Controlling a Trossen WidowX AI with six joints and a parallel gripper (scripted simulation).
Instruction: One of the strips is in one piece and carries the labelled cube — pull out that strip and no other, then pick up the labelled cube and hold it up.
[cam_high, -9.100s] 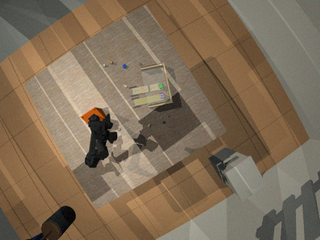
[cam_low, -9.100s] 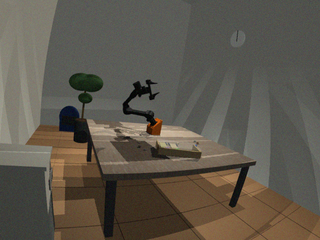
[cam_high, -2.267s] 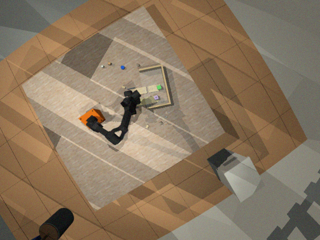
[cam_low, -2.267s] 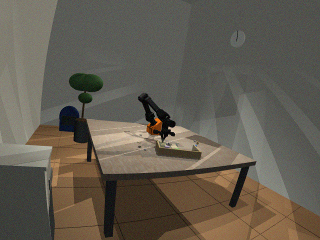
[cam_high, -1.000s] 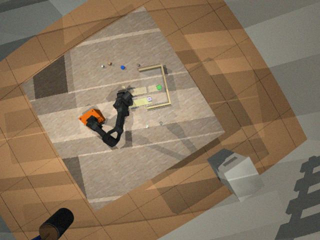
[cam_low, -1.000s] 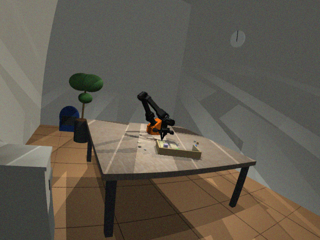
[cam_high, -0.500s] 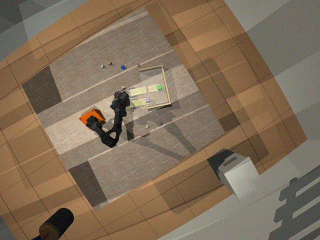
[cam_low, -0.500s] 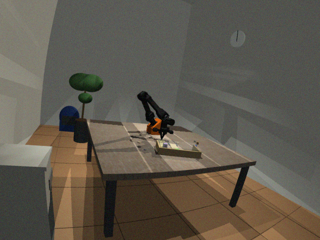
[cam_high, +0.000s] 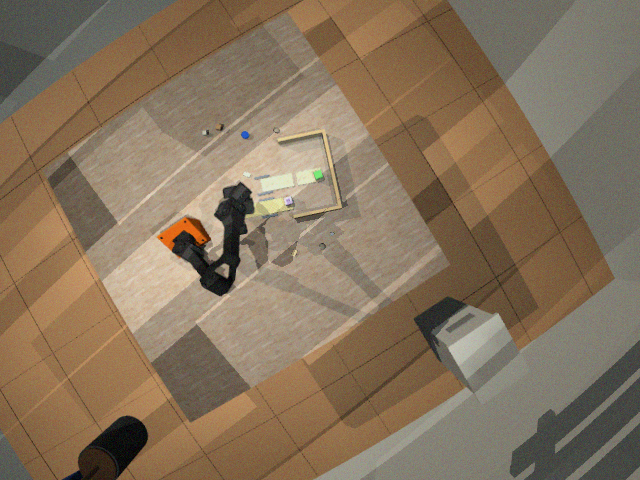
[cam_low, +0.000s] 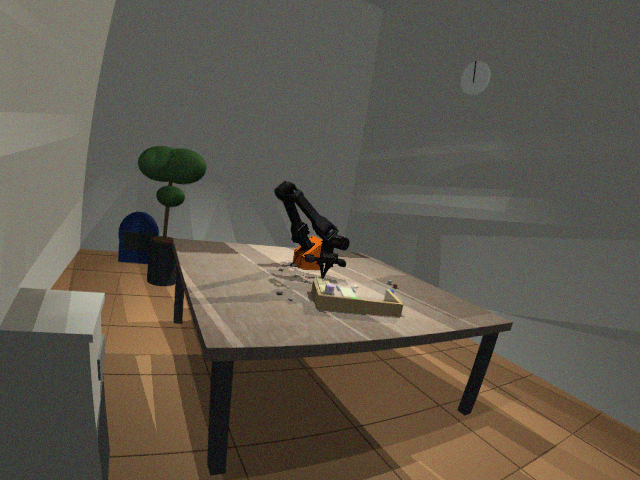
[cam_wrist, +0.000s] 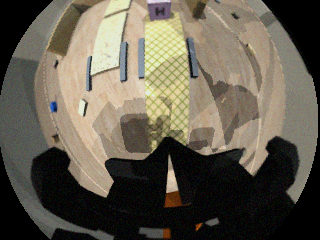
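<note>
The strip is 80 mm ahead of my gripper tip and 40 mm to the right of it.
</note>
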